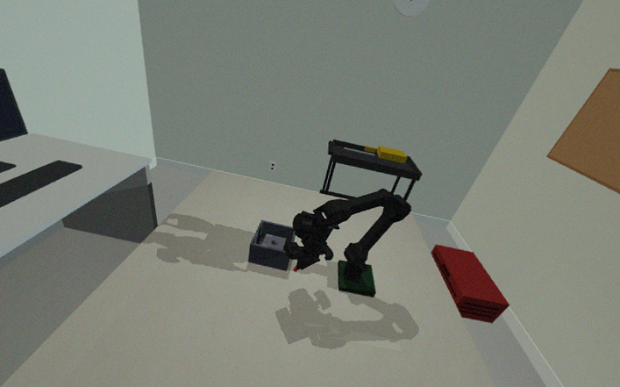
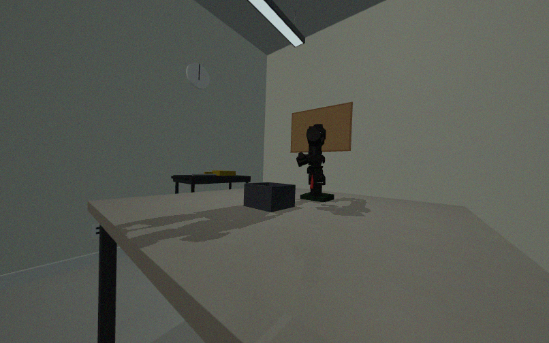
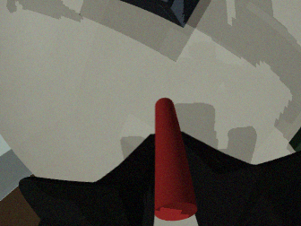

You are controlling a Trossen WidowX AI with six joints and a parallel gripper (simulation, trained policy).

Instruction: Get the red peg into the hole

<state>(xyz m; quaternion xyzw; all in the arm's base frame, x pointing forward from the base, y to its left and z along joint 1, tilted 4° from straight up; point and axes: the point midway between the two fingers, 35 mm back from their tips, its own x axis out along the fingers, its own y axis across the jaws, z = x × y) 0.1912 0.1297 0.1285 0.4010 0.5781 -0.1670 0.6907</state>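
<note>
Now: the plate 140 mm ahead of my gripper tip, 130 mm to the right of it and 60 mm below it. The rest, counted from my gripper tip: dark box (140 mm ahead, 130 mm to the right, 80 mm below); then red peg (10 mm to the right, 20 mm above).
</note>
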